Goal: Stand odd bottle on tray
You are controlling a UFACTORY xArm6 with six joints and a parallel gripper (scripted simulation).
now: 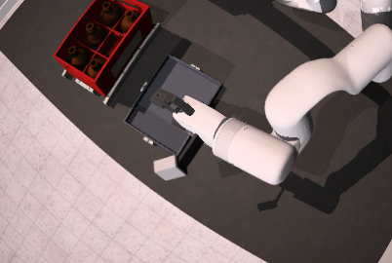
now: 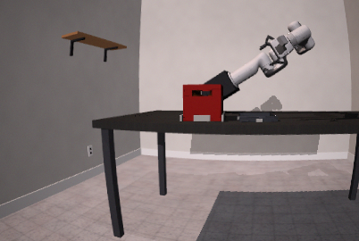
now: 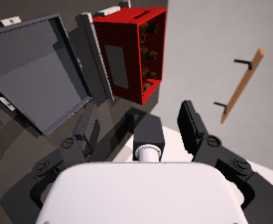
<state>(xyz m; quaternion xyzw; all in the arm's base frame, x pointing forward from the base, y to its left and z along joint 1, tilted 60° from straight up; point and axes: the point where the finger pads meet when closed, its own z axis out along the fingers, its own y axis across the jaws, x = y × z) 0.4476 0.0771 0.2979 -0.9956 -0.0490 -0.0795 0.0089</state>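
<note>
The red crate is 35 cm to the right of my hand, 23 cm below it and 3 cm behind it. The rest, counted from my hand: dark flat tray 31 cm below, 7 cm to the right, 5 cm behind.
</note>
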